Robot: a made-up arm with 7 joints.
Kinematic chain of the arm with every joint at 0, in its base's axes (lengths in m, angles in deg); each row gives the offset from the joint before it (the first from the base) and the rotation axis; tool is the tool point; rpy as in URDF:
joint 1: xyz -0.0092 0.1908 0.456 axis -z
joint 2: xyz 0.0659 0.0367 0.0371 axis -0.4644 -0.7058 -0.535
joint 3: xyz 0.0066 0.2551 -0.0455 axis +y
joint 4: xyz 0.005 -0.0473 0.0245 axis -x
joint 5: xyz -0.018 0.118 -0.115 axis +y
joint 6: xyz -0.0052 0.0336 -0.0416 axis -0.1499 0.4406 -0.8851
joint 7: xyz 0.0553 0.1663 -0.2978 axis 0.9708 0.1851 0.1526
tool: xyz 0.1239 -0.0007 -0.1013 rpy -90 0 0
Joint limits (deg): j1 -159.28..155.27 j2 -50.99..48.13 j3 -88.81..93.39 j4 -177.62..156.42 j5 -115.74..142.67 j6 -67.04..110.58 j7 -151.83..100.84
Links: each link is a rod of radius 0.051 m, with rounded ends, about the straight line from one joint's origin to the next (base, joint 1, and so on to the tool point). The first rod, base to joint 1, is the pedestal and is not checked.
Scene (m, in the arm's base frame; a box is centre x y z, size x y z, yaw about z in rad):
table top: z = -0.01
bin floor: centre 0.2 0.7 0 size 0.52 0.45 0.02 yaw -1.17
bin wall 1: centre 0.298 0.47 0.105 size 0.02 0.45 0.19 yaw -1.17
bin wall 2: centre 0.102 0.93 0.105 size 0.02 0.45 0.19 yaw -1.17
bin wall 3: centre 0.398 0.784 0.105 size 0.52 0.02 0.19 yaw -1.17
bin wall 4: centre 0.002 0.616 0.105 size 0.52 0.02 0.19 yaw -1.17
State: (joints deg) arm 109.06 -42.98 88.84 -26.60 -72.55 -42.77 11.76
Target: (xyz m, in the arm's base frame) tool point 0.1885 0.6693 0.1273
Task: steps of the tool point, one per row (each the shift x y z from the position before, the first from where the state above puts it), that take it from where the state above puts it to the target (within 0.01 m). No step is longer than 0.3 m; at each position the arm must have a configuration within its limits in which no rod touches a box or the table.
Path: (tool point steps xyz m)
1: -0.0509 0.2698 0.0702
2: -0.1456 0.2232 0.0653
3: -0.2112 0.1459 0.0549
4: -0.0490 0.0014 -0.1522
5: -0.0726 -0.0376 -0.1586
6: -0.0983 -0.0822 -0.1420

